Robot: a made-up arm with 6 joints. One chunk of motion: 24 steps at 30 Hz.
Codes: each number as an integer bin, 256 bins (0 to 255) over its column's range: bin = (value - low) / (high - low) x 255, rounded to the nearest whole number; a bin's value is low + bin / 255 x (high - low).
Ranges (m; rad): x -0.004..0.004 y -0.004..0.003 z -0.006..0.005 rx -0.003..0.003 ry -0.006..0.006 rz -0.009..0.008
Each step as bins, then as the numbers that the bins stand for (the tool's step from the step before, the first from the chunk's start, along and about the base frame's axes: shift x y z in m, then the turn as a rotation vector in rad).
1 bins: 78 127 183 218 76 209
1 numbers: -0.00155 -0.00051 0.00189 0.00213 -0.00242 0.00493
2 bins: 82 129 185 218 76 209
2 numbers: -0.00143 -0.00046 0.00198 0.00213 -0.00242 0.00493
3 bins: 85 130 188 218 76 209
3 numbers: -0.00133 -0.00043 0.00211 0.00213 -0.00242 0.00493
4 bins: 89 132 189 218 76 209
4 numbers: -0.00121 -0.00038 0.00215 0.00213 -0.00242 0.00493
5 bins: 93 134 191 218 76 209
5 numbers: -0.00108 -0.00032 0.00224 0.00213 -0.00242 0.00493
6 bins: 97 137 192 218 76 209
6 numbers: -0.00096 -0.00024 0.00228 0.00213 -0.00242 0.00493
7 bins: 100 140 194 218 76 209
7 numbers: -0.00086 -0.00016 0.00237 0.00213 -0.00242 0.00493
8 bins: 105 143 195 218 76 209
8 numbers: -0.00071 -0.00007 0.00241 0.00213 -0.00242 0.00493
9 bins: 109 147 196 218 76 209
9 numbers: -0.00058 0.00004 0.00245 0.00213 -0.00242 0.00493
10 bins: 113 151 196 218 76 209
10 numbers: -0.00045 0.00015 0.00245 0.00213 -0.00242 0.00493
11 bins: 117 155 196 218 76 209
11 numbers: -0.00033 0.00025 0.00245 0.00213 -0.00242 0.00493
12 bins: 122 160 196 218 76 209
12 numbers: -0.00017 0.00039 0.00245 0.00213 -0.00242 0.00493
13 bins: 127 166 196 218 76 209
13 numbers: -0.00002 0.00056 0.00245 0.00213 -0.00242 0.00493
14 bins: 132 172 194 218 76 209
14 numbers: 0.00014 0.00072 0.00237 0.00213 -0.00242 0.00493
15 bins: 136 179 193 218 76 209
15 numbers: 0.00027 0.00091 0.00233 0.00213 -0.00242 0.00493
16 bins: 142 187 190 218 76 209
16 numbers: 0.00045 0.00113 0.00220 0.00213 -0.00242 0.00493
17 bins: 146 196 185 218 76 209
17 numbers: 0.00058 0.00138 0.00198 0.00213 -0.00242 0.00493
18 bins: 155 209 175 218 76 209
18 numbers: 0.00086 0.00174 0.00155 0.00213 -0.00242 0.00493
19 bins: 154 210 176 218 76 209
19 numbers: 0.00083 0.00176 0.00159 0.00213 -0.00242 0.00493
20 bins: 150 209 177 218 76 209
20 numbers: 0.00071 0.00174 0.00164 0.00213 -0.00242 0.00493
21 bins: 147 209 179 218 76 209
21 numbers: 0.00061 0.00174 0.00172 0.00213 -0.00242 0.00493
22 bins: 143 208 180 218 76 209
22 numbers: 0.00049 0.00171 0.00176 0.00213 -0.00242 0.00493
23 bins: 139 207 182 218 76 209
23 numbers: 0.00036 0.00168 0.00185 0.00213 -0.00242 0.00493
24 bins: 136 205 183 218 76 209
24 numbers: 0.00027 0.00163 0.00189 0.00213 -0.00242 0.00493
